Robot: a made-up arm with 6 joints.
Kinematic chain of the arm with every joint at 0, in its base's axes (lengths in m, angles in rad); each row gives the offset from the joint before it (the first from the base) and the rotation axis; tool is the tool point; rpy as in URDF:
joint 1: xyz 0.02 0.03 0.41 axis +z
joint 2: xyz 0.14 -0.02 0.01 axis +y
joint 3: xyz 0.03 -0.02 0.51 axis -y
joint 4: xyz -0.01 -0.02 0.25 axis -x
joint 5: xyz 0.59 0 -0.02 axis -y
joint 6: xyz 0.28 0 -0.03 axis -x
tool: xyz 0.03 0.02 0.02 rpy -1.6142 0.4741 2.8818
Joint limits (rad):
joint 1: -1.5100..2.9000
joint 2: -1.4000..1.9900
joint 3: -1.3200..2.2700
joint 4: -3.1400..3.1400
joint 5: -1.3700..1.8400
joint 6: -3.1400..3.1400
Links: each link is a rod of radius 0.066 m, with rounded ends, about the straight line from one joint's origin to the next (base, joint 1, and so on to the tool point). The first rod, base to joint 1, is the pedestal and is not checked.
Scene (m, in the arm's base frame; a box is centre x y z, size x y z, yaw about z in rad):
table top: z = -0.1
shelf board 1: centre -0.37 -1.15 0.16 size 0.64 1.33 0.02 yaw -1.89
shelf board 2: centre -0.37 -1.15 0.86 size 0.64 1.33 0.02 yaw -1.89
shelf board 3: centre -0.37 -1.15 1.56 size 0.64 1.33 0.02 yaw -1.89
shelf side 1: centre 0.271 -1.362 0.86 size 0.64 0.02 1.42 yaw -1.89
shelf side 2: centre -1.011 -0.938 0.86 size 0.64 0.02 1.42 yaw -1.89
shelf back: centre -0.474 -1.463 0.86 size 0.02 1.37 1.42 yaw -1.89
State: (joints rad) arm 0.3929 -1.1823 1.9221 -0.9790 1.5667 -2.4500
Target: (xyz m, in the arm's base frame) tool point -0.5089 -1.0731 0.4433
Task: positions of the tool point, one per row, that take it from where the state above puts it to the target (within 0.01 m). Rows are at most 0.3 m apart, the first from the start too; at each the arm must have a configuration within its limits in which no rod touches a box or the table.
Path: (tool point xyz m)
1: -0.6663 -0.8655 0.3410
2: -0.5089 -1.0731 0.4433

